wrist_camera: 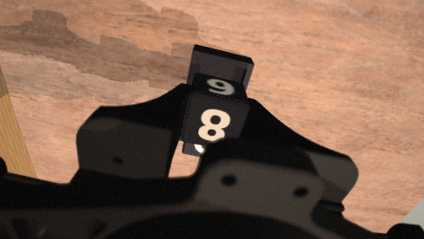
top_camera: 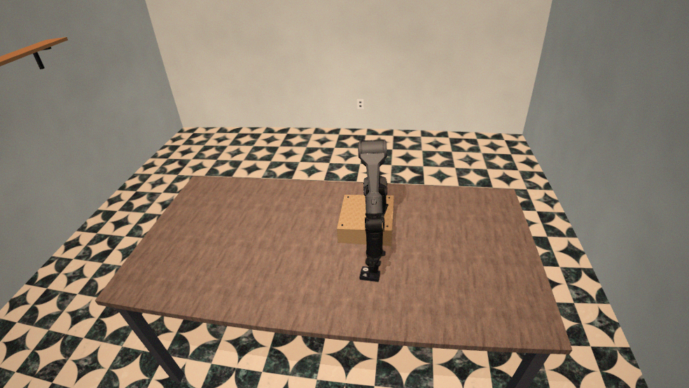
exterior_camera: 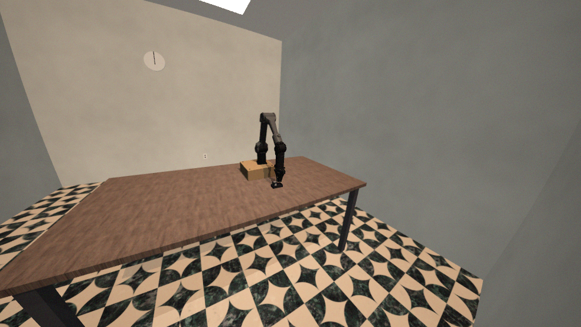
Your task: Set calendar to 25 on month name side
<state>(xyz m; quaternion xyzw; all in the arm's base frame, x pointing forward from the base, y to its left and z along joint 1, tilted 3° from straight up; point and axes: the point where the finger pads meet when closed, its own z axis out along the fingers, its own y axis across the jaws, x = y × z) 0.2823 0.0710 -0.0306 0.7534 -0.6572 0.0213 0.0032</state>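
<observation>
The tray lies 40 mm below my hand and 20 mm to the right of it. Also, from my hand: dark cube 30 mm to the right, 30 mm below, 10 mm ahead.
</observation>
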